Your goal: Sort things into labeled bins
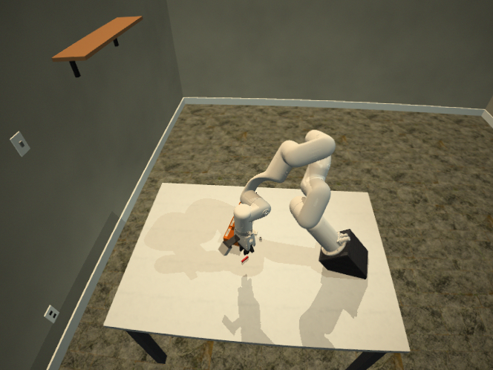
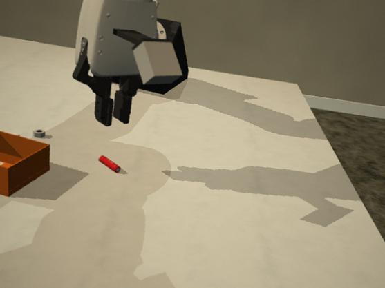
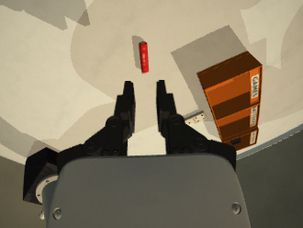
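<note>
My hand is 90 mm above the red battery. Also, from my hand: black thing: 70 mm ahead, 270 mm to the right, 70 mm below; then white domino: 10 mm ahead, 170 mm to the right, 90 mm below; then grey nut: 40 mm behind, 140 mm to the right, 90 mm below.
</note>
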